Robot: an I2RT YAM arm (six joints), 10 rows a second.
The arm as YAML. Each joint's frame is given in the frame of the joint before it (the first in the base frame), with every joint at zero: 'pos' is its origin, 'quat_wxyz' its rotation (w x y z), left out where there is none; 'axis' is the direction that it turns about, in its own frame. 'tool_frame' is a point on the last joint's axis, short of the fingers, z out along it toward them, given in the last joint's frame.
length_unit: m
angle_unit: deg
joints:
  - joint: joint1
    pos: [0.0, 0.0, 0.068]
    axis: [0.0, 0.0, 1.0]
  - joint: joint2
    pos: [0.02, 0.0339, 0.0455]
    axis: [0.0, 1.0, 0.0]
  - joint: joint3
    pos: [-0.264, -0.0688, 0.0]
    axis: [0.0, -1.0, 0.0]
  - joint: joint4
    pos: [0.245, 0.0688, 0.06]
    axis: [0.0, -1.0, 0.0]
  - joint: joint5
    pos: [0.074, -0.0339, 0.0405]
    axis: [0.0, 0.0, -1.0]
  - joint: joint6
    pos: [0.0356, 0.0, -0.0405]
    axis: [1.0, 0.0, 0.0]
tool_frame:
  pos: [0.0, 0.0, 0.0]
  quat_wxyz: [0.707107, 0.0, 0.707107, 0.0]
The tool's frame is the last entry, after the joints.
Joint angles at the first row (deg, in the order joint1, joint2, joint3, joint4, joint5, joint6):
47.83, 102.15, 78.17, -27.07, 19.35, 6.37
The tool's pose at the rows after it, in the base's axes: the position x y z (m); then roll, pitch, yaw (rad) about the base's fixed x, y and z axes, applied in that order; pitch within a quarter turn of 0, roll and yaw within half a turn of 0:
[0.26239 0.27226 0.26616 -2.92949 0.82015 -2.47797]
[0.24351 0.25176 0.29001 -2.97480 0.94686 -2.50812]
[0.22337 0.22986 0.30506 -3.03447 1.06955 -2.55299]
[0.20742 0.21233 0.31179 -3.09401 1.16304 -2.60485]
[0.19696 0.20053 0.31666 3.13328 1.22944 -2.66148]
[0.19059 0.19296 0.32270 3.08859 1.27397 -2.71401]
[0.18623 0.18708 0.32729 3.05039 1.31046 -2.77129]
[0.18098 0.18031 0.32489 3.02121 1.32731 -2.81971]
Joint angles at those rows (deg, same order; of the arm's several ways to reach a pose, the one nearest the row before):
47.83, 96.90, 75.53, -23.55, 19.22, 7.07
47.83, 88.55, 69.82, -18.77, 18.83, 7.09
47.83, 80.27, 63.24, -13.21, 18.44, 7.09
47.83, 73.86, 57.76, -8.56, 18.35, 7.05
47.83, 69.58, 54.41, -5.52, 18.63, 7.05
47.83, 66.89, 53.06, -4.19, 19.24, 7.05
47.83, 64.95, 52.10, -3.03, 20.47, 7.07
47.84, 62.83, 50.00, -2.09, 21.61, 7.31

